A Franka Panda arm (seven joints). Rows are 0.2 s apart.
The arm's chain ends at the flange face. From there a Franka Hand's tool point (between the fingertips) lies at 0.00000 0.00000 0.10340 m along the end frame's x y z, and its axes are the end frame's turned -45 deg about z.
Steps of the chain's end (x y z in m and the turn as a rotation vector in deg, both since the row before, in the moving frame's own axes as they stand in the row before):
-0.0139 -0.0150 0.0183 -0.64 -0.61 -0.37
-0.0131 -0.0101 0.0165 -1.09 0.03 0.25
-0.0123 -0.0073 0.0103 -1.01 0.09 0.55
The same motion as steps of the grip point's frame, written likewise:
-0.0008 -0.0204 0.0183 -0.02 -0.88 -0.37
-0.0035 -0.0150 0.0165 -0.79 -0.75 0.25
-0.0047 -0.0125 0.0103 -0.78 -0.65 0.55

